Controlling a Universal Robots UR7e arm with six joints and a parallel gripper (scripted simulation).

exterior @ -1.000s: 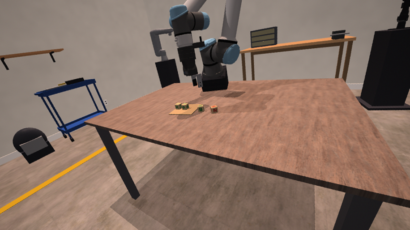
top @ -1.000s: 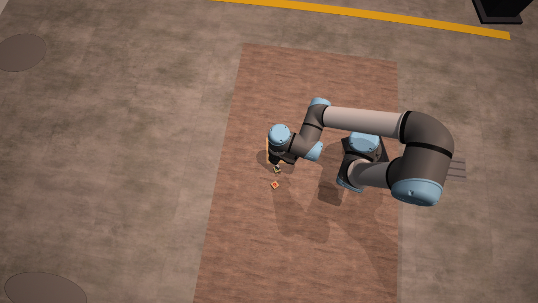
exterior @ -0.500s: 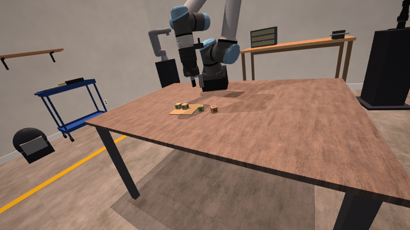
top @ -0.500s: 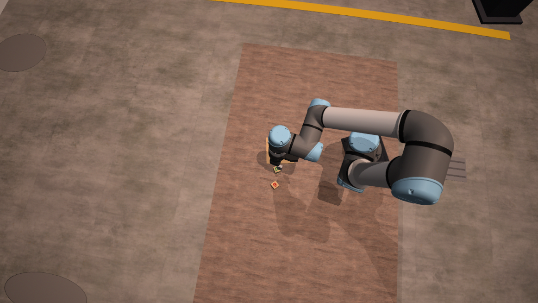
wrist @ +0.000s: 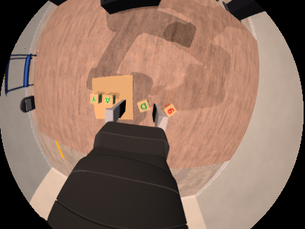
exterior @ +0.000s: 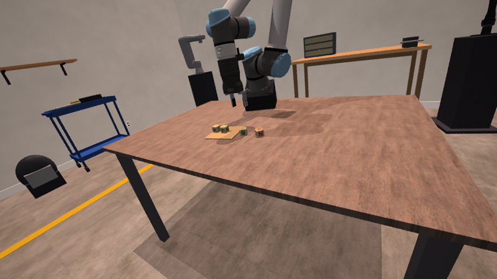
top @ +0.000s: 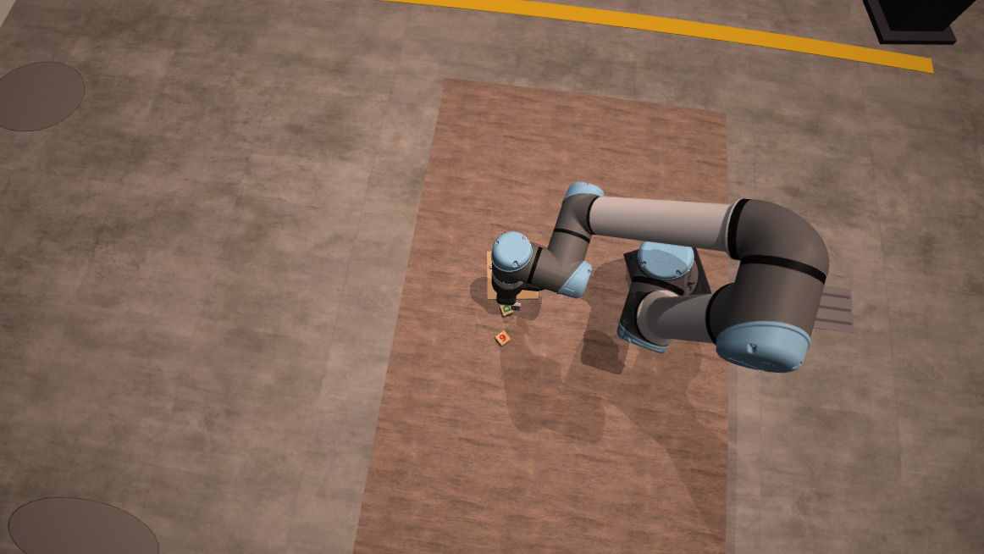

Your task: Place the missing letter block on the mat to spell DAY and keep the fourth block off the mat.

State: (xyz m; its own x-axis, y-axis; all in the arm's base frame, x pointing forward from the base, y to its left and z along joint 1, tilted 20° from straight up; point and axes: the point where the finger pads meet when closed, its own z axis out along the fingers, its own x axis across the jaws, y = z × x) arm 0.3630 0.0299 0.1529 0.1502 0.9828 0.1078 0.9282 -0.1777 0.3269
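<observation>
Now: the D block 120 mm below my hand and 20 mm ahead of it. Also, from my hand: mat: 140 mm below, 100 mm to the right.
</observation>
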